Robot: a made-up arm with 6 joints.
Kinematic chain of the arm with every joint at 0, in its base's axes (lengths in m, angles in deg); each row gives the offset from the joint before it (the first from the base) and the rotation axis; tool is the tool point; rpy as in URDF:
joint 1: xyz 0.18 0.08 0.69 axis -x
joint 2: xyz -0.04 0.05 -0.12 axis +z
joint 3: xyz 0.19 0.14 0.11 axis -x
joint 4: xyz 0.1 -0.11 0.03 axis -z
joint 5: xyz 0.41 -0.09 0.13 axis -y
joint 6: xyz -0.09 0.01 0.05 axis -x
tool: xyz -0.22 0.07 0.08 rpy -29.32 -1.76 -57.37
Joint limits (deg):
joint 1: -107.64..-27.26
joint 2: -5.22..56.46
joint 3: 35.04..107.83
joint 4: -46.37..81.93
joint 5: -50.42..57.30
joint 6: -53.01..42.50
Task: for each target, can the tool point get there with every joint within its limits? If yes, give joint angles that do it. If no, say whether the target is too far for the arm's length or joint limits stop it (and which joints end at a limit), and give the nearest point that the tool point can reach.
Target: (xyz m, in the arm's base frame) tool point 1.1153 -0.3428 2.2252
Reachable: no: too far | nearest point 0.6326 -0.1401 1.4893 | short by 0.903 m
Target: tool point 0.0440 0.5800 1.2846
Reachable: yes | joints -44.65 49.68 90.18 -1.30 -34.83 33.51
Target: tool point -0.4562 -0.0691 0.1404
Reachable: no: joint limits stop it (at a limit: joint 1, joint 2, joint 3, joint 4, joint 5, joint 6) | nearest point 0.3385 -0.0162 0.6260 | short by 0.933 m
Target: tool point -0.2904 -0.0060 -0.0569
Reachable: no: joint limits stop it (at a limit: joint 1, joint 2, joint 3, joint 4, joint 5, joint 6) | nearest point 0.3385 -0.0162 0.6260 | short by 0.928 m
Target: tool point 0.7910 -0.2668 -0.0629
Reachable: no: joint limits stop it (at a limit: joint 1, joint 2, joint 5, joint 6) | nearest point 0.5097 -0.0558 0.5704 | short by 0.724 m
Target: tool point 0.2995 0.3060 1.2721
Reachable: yes | joints -47.14 17.20 87.53 70.82 -6.03 -6.87
